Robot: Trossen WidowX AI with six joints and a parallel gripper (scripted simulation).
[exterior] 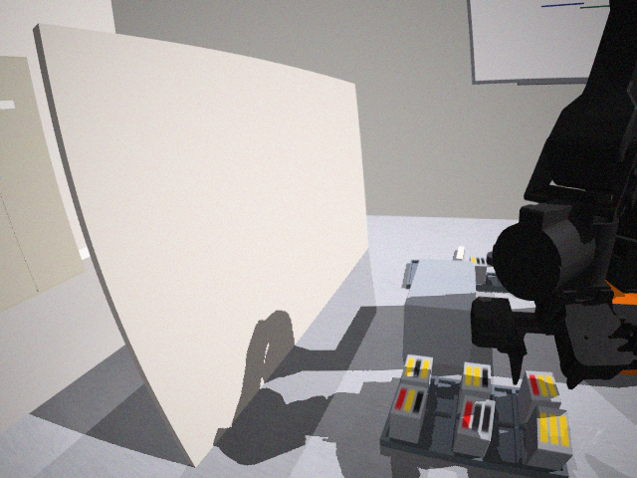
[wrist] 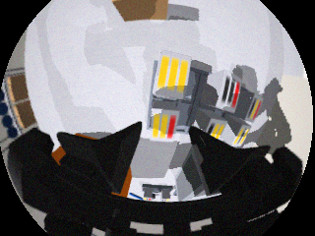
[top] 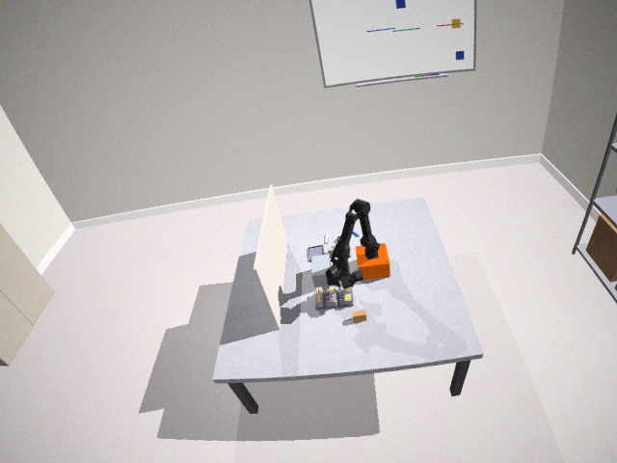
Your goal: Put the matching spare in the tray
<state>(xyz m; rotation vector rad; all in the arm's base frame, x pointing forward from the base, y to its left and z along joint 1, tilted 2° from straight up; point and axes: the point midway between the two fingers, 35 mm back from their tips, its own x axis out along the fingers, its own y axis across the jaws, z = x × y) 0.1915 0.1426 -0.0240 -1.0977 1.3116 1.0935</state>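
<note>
Now: gripper tip 2 cm above the grey spare block. From my gripper tip the other things lie so: holder: 35 cm to the right, 5 cm below, 4 cm behind; grey mounted unit: 17 cm to the right, 10 cm ahead, 1 cm below; brown block: 18 cm to the left, 3 cm below, 2 cm behind.
</note>
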